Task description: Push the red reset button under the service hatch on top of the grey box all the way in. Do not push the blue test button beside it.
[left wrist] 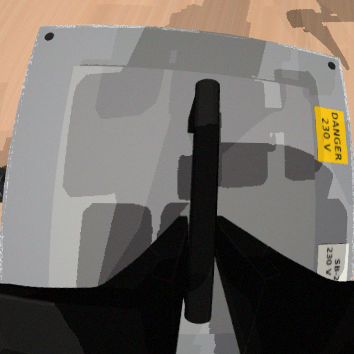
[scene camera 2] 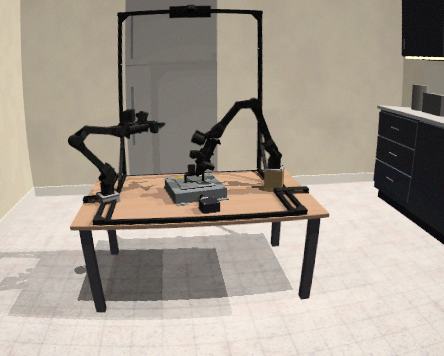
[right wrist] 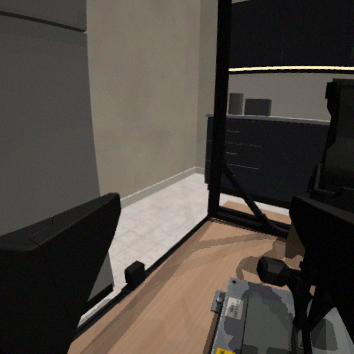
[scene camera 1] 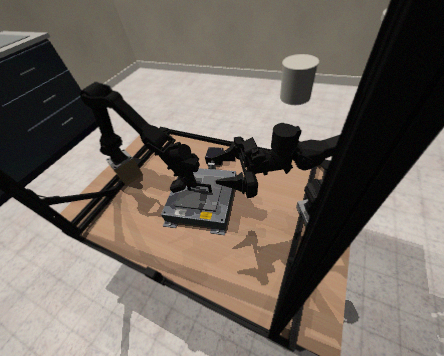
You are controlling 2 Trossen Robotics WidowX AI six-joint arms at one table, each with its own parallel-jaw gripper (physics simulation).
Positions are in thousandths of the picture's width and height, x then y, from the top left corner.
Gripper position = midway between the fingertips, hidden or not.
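You'd find my right gripper (scene camera 1: 481, 479) (right wrist: 583, 575) open, and it's holding nothing. My left gripper (scene camera 1: 440, 521) (left wrist: 564, 631) (right wrist: 855, 931) is in the scene too.
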